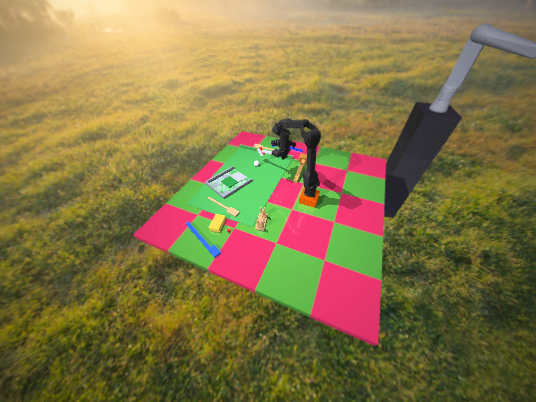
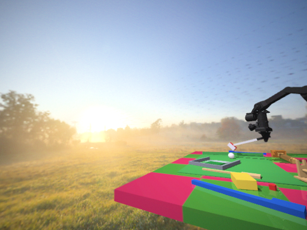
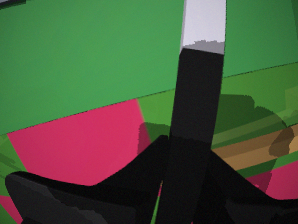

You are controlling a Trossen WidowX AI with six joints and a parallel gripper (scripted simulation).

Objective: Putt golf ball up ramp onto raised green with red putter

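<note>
The red putter lies 10 cm ahead of my gripper tip and 6 cm to the right of it. Also, from my gripper tip: white golf ball: 22 cm ahead, 10 cm below, 5 cm to the right; then small red piece: 57 cm to the left, 21 cm ahead, 12 cm below; then yellow block: 54 cm to the left, 29 cm ahead, 11 cm below.
</note>
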